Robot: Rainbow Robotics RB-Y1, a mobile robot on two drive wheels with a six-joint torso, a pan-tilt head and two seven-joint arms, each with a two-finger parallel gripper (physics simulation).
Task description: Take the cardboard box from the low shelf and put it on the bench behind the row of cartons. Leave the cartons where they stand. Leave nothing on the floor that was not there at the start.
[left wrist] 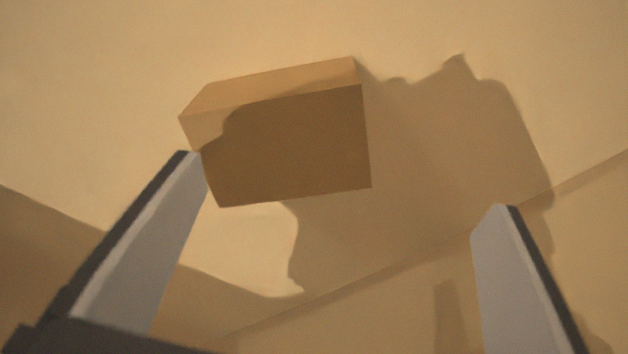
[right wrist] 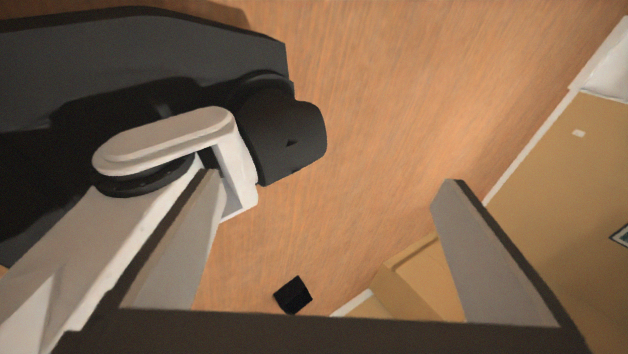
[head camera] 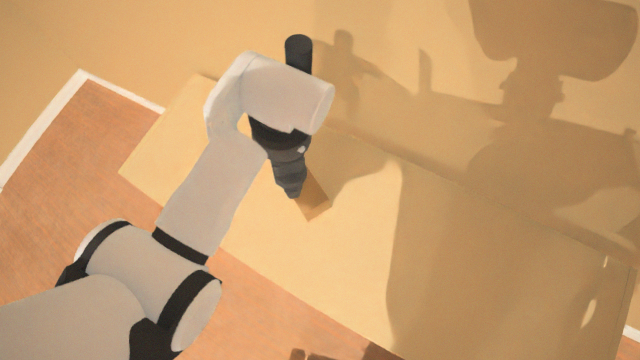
My left gripper shows in the left wrist view and in the head camera view; in the right wrist view it is out of frame. My right gripper shows in the right wrist view (329, 188); in the left wrist view it is out of frame, in the head camera view it is out of frame. A brown cardboard box shows in the left wrist view (300, 131) and in the head camera view (313, 201); in the right wrist view it is out of frame. A black cube shows in the right wrist view (294, 295); in the left wrist view it is out of frame, in the head camera view it is out of frame. One and the same spot on my left gripper: (head camera: 291, 194) is (left wrist: 132, 202). One and the same spot on a low tan shelf unit: (head camera: 404, 256) is (left wrist: 92, 243).
